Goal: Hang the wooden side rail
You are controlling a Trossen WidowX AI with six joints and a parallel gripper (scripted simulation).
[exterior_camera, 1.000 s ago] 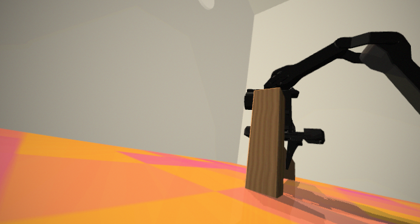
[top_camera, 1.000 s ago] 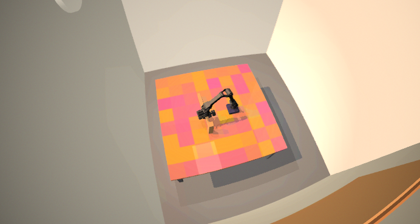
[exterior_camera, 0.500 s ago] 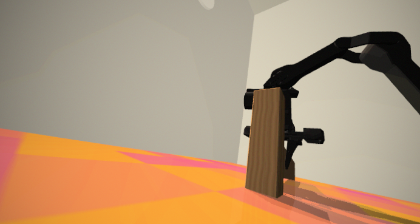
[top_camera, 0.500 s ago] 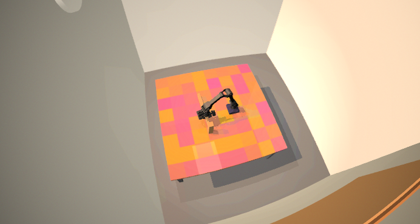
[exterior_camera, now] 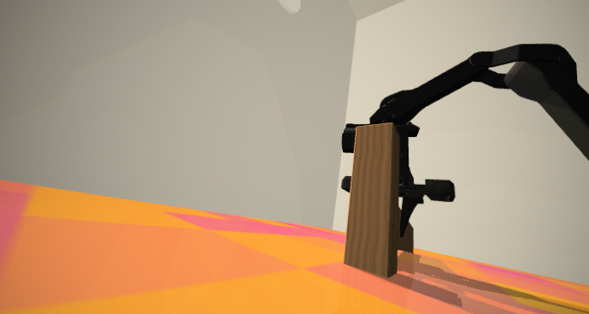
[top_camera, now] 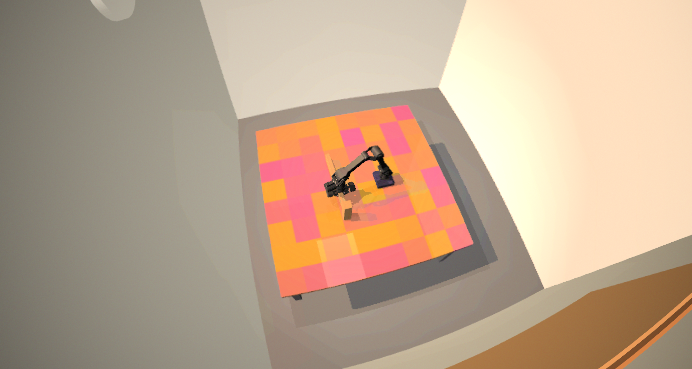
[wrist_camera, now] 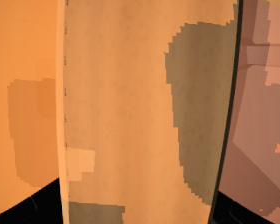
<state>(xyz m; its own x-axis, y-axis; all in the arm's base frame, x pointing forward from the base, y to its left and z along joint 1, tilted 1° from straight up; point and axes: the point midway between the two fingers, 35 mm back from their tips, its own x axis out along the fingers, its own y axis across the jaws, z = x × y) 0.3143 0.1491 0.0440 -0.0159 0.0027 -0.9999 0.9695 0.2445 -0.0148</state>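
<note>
Now: gripper tip 3 cm past the wooden headboard post, 13 cm to the right of it and 4 cm below it.
</note>
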